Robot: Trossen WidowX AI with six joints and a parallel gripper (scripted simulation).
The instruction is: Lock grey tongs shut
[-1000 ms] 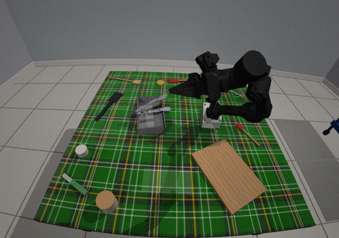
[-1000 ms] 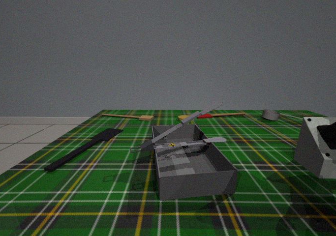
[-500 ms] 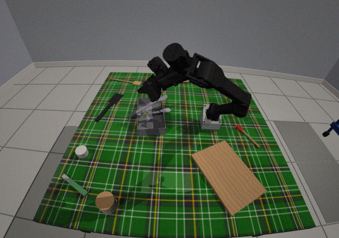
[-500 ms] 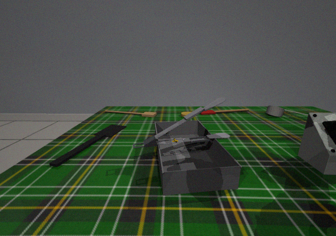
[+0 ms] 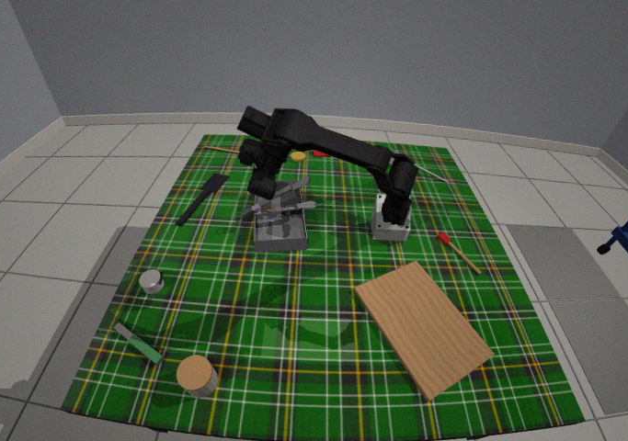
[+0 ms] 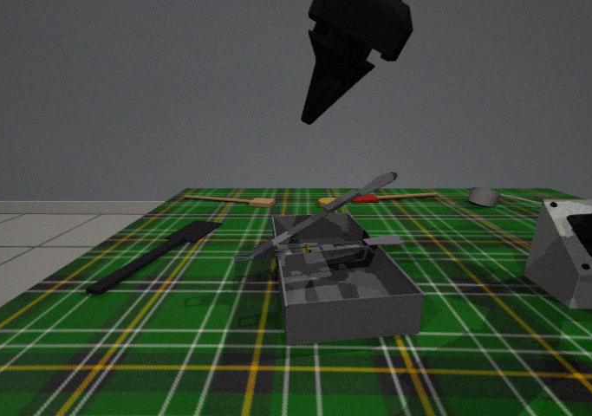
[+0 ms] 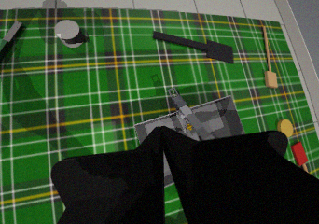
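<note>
My gripper tip is 230 mm above the grey roasting tin, 140 mm to the left of it and 50 mm past it. From my gripper tip the other things lie so: white cylinder: 320 mm ahead, 240 mm below, 160 mm to the left; black spatula: 270 mm to the right, 260 mm ahead, 250 mm below; cork-lidded jar: 430 mm to the left, 220 mm below, 120 mm ahead.
</note>
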